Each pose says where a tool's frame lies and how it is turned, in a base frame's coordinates. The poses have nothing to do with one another.
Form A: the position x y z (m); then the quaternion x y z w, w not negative.
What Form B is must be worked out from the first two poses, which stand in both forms.
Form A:
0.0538 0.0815 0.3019 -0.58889 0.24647 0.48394 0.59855
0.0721 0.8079 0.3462 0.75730 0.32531 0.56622 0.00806
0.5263 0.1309 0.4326 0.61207 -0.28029 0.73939 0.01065
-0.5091 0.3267 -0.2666 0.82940 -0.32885 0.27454 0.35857
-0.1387 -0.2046 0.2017 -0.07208 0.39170 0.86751 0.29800
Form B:
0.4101 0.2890 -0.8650 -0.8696 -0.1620 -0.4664 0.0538 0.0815 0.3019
0.1471 0.5018 0.8524 0.4836 -0.7882 0.3806 0.0721 0.8079 0.3462
-0.2505 -0.3274 0.9111 -0.3589 -0.8426 -0.4014 0.5263 0.1309 0.4326
0.6330 -0.3486 0.6912 -0.7424 -0.5266 0.4142 -0.5091 0.3267 -0.2666
-0.8120 0.4606 -0.3585 -0.5735 -0.5155 0.6366 -0.1387 -0.2046 0.2017

